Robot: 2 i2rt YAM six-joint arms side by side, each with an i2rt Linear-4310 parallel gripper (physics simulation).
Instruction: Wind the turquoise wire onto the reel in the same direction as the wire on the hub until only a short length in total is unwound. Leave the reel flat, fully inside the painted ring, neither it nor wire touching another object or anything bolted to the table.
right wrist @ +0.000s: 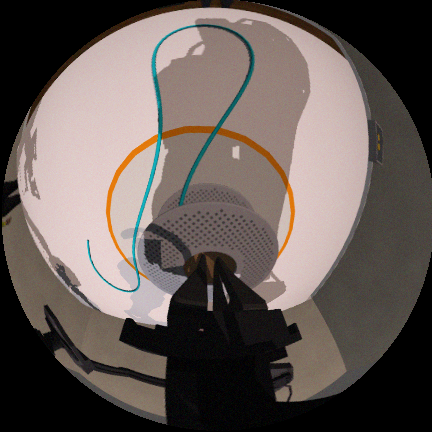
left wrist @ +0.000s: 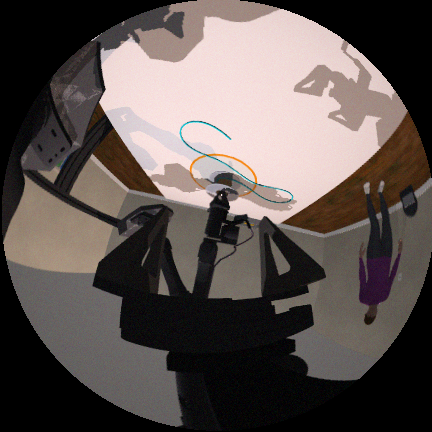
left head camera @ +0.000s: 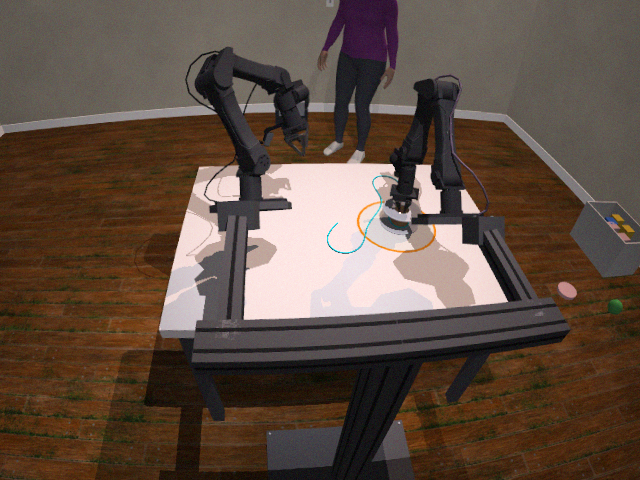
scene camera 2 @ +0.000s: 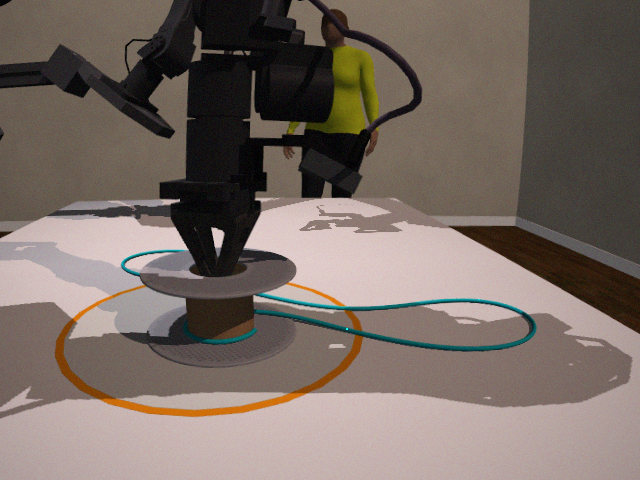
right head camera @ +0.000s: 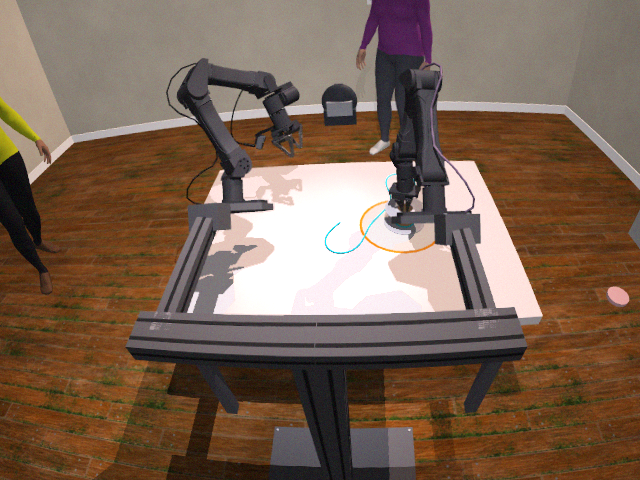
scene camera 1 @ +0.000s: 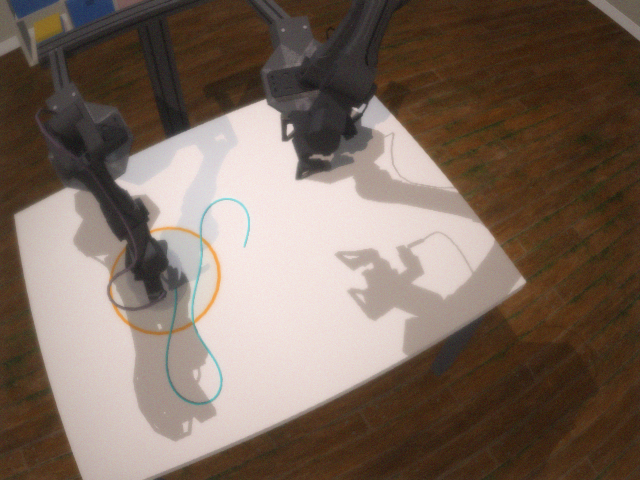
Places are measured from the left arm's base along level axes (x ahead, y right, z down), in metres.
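Pixels of known places: left gripper, fingertip midpoint: (left wrist: 216, 214) (left head camera: 304, 151) (scene camera 2: 252, 72) (right head camera: 296, 152) (scene camera 1: 291, 159); right gripper, fingertip midpoint: (right wrist: 209, 258) (left wrist: 221, 189) (left head camera: 401, 213) (scene camera 2: 217, 285); left arm's base, link origin: (scene camera 2: 130, 97) (scene camera 1: 307, 78); right arm's base, link origin: (left head camera: 451, 216).
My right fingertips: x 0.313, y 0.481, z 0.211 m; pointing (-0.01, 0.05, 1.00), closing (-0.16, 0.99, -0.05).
Note:
For each thing: its top centre in the pictures, then the offset to it from my right fingertips. "spot": a spot on its surface instead. Level surfaces: height alone.
- reel, top centre: (scene camera 2: 218, 267) (right wrist: 209, 270) (scene camera 1: 153, 271) (right head camera: 405, 207) (left head camera: 402, 209) (left wrist: 221, 193) dy -0.001, dx +0.001, dz -0.018 m
- white table, surface height: dz +0.047 m
- right arm's mount, surface spot: (left head camera: 483, 229) spot: dy +0.128, dx -0.439, dz -0.299 m
The reel (left head camera: 397, 228) (scene camera 2: 219, 317) (right wrist: 215, 227), with grey perforated flanges and a brown hub, lies flat inside the orange ring (scene camera 1: 219, 273) (scene camera 2: 196, 413) (right wrist: 108, 205). Turquoise wire (left head camera: 345, 252) (right head camera: 340, 252) (scene camera 1: 199, 403) (scene camera 2: 534, 325) (right wrist: 160, 120) goes round the hub's lower part, leaves the ring in a long loop, recrosses it beside the reel and curls to a free end outside. My right gripper (scene camera 2: 214, 272) (right wrist: 209, 258) points down, its fingertips together in the hub's central opening; the lowest tips are hidden. My left gripper (left head camera: 298, 147) (right head camera: 293, 149) is wide open, empty and high, away from the reel.
The white table (left head camera: 289, 289) carries both arm mounts; the right arm's mount (left head camera: 483, 229) stands close to the ring. Frame rails (left head camera: 382, 335) run along the table's near side in the head views. A grey bin (left head camera: 602, 245) stands on the floor at the right, and people stand around.

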